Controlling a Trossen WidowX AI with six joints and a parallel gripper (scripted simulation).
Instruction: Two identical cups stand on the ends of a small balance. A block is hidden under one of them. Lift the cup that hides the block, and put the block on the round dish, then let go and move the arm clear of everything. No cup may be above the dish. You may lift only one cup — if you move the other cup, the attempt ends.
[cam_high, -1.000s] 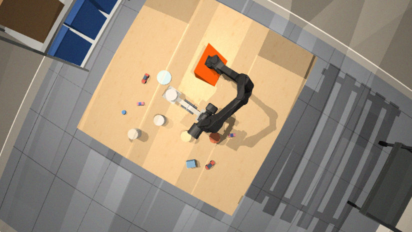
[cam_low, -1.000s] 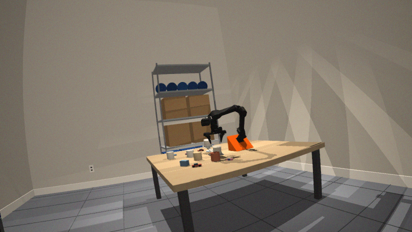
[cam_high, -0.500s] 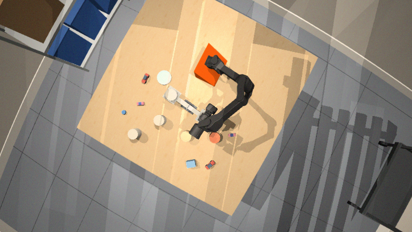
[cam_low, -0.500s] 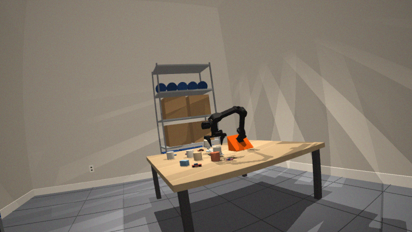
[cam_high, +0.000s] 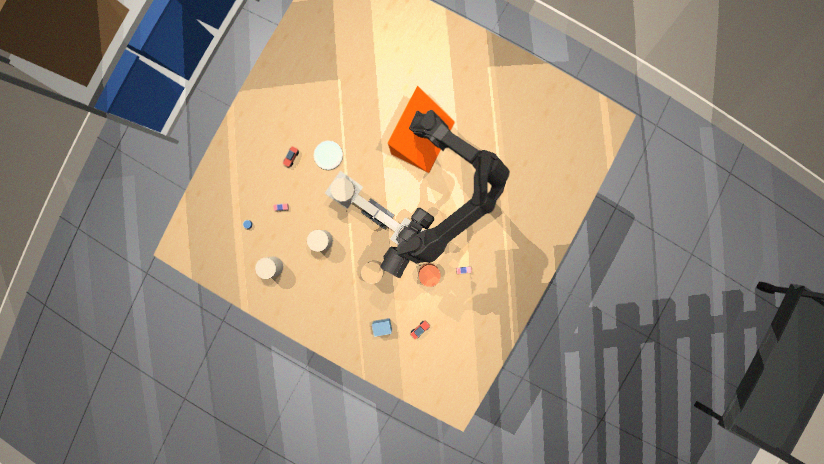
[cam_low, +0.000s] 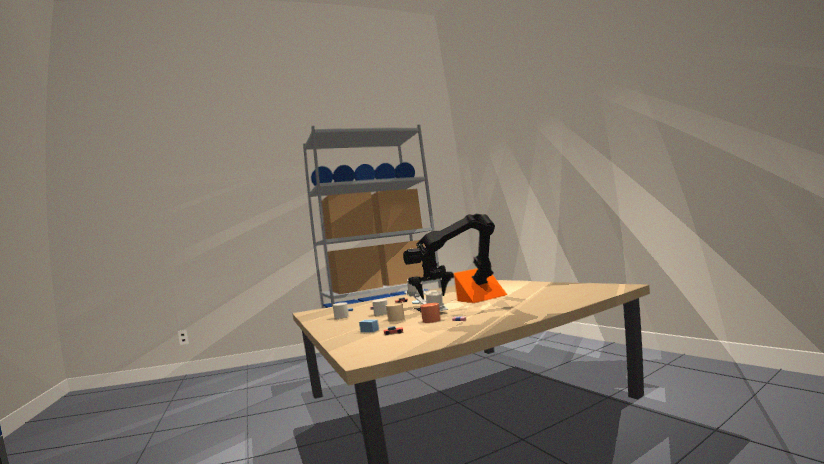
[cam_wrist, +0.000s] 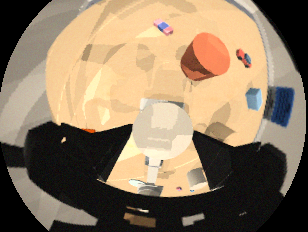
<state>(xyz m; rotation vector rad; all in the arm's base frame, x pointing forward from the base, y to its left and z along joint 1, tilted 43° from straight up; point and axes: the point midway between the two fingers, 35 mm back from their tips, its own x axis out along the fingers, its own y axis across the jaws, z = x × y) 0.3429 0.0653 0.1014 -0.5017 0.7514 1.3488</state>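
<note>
My gripper tip is now 30 mm above the small grey block. Also, from my gripper tip: round pale blue dish: 370 mm to the right, 150 mm behind, 70 mm below; then terracotta cup: 120 mm to the left, 70 mm ahead, 30 mm below; then blue cube: 320 mm ahead, 50 mm below, 40 mm to the left.
</note>
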